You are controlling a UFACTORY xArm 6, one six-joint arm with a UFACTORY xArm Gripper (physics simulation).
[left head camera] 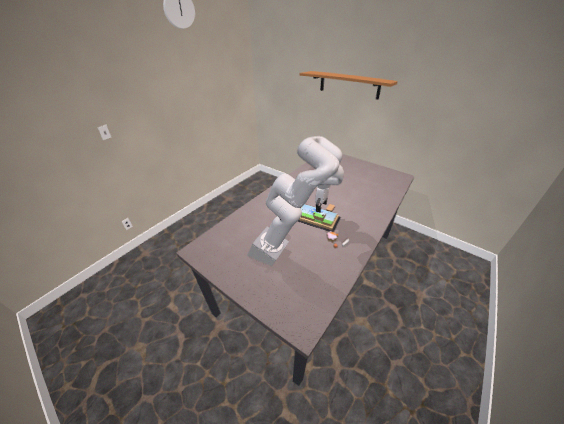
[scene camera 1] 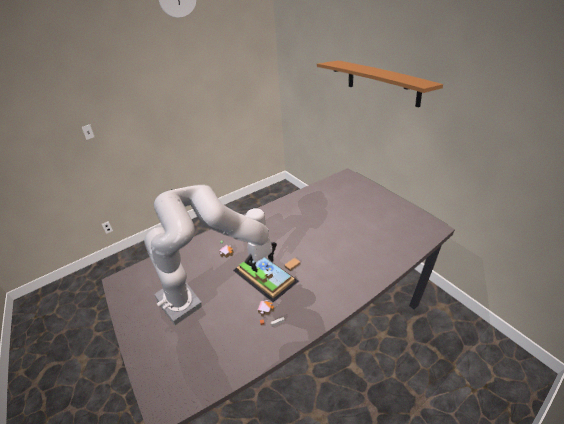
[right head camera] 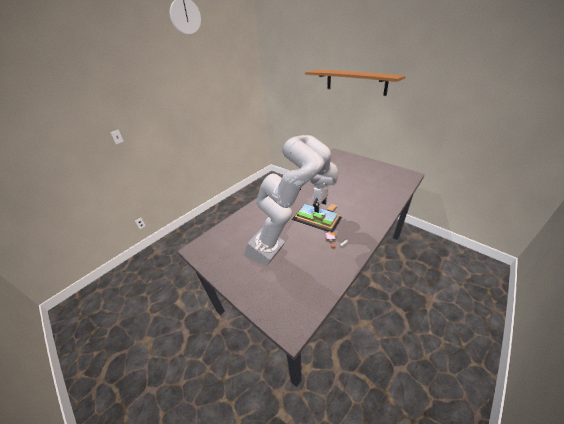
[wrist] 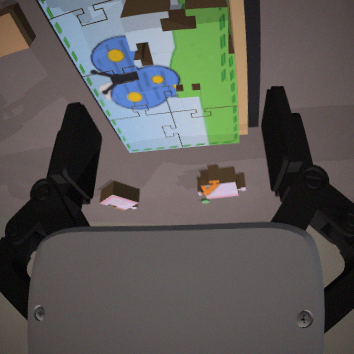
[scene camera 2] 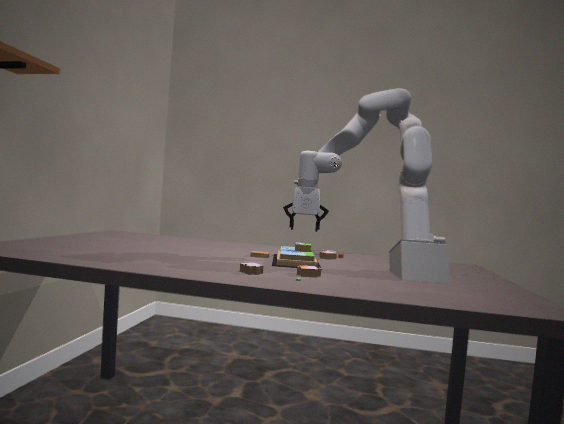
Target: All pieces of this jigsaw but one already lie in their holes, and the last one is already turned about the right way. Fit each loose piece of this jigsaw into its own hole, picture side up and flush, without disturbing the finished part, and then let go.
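Observation:
The picture board in its wooden frame lies on the table, with green grass, blue sky and a blue butterfly. A green and pale blue jigsaw piece sits picture side up but stands proud of the surrounding picture, its brown sides showing. Whether it lines up with its hole is hidden beneath it. My gripper is wide open and empty, above the board and clear of the piece.
Pink and orange pieces lie beside the board. An orange-brown block, a white stick, a small red cube and a green bit also lie on the table.

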